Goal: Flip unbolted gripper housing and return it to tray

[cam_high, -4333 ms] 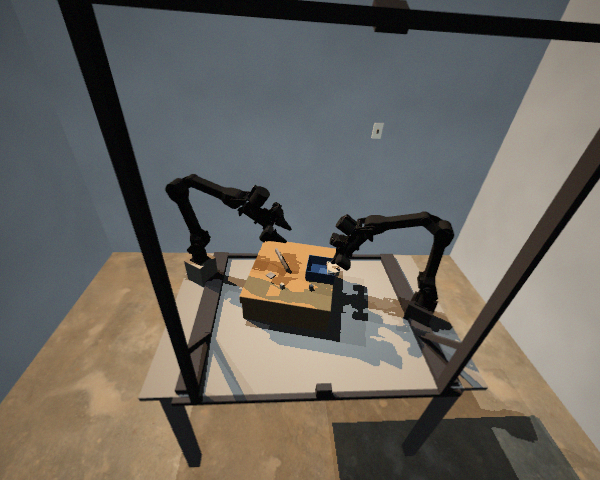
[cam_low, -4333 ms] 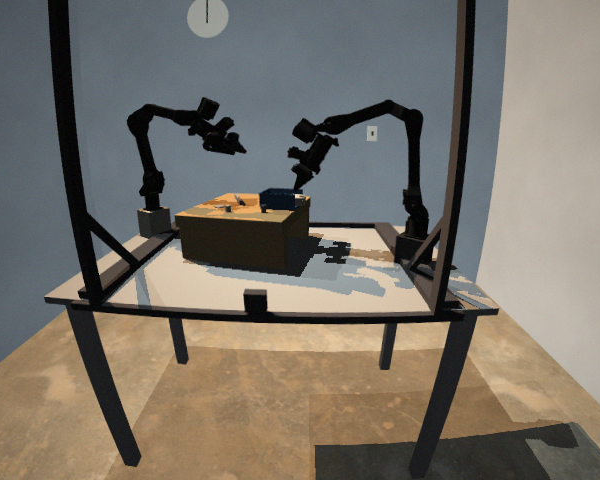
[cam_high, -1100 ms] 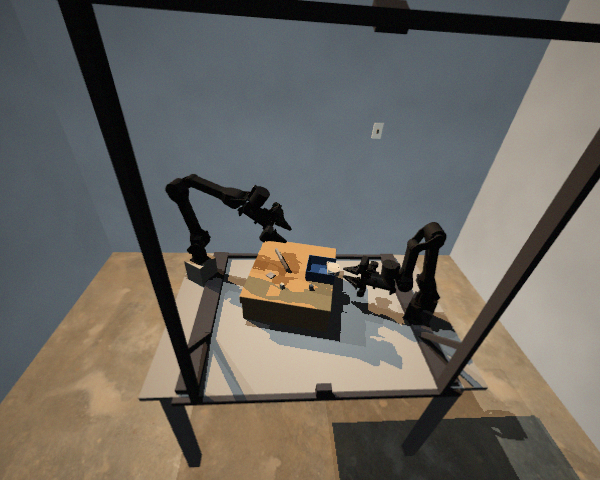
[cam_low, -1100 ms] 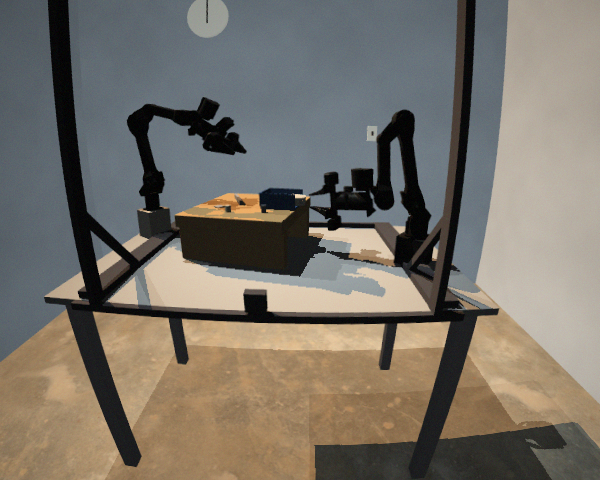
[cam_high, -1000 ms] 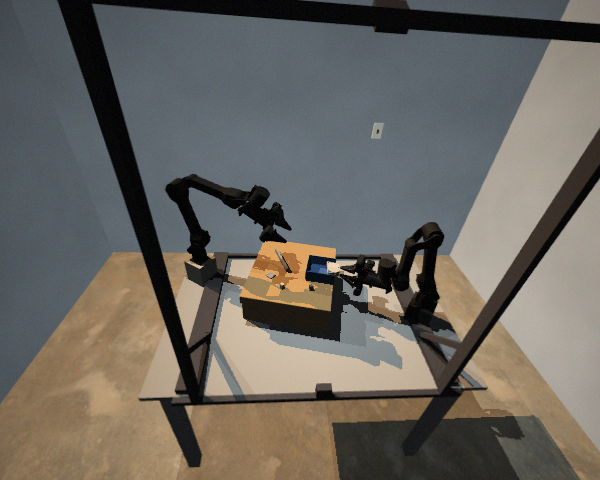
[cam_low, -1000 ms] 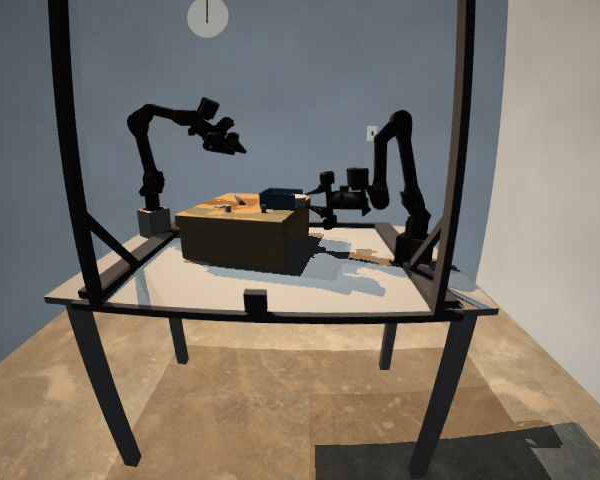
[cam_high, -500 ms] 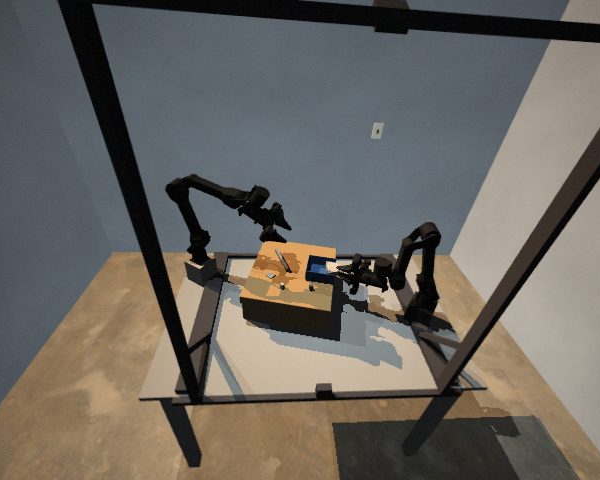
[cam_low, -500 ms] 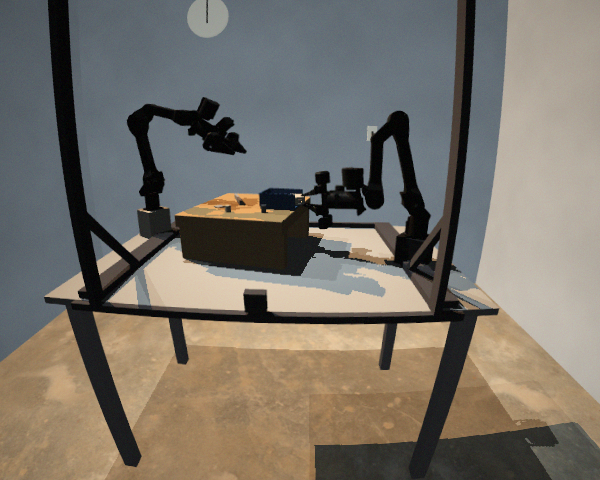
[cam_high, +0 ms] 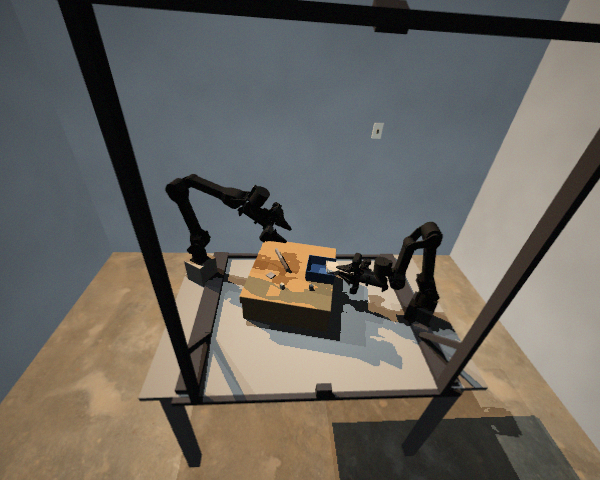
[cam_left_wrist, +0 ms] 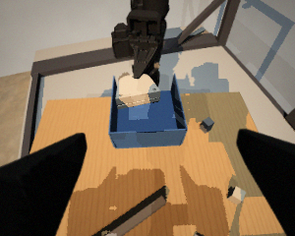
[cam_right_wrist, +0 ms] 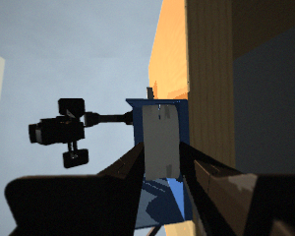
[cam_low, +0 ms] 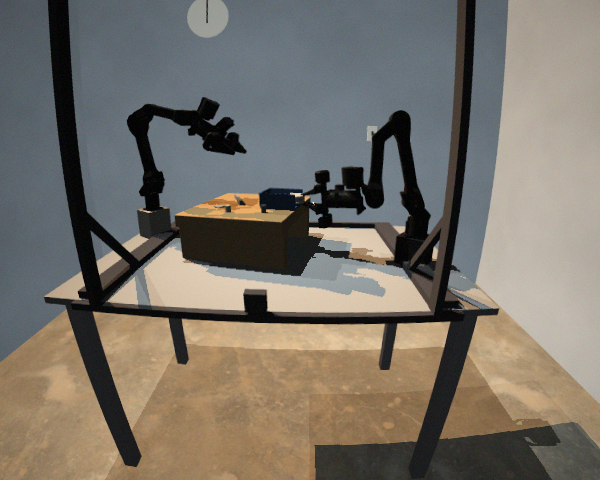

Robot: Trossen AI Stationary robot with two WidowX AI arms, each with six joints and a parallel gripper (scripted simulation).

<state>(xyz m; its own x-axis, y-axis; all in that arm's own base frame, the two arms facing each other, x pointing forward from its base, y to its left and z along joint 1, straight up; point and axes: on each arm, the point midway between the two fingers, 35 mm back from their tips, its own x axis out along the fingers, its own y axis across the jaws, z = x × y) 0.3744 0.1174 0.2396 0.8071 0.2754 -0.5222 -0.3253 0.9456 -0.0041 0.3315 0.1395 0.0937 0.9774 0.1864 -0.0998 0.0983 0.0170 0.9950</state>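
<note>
My right gripper is now 5 cm to the right of the white gripper housing and 1 cm short of it. The rest, counted from my right hand: grey rod (28 cm to the left, 3 cm ahead, 2 cm below); then wooden block (22 cm to the left, 9 cm below, 1 cm behind); then gripper housing half (5 cm to the left, 1 cm below, 1 cm ahead).
</note>
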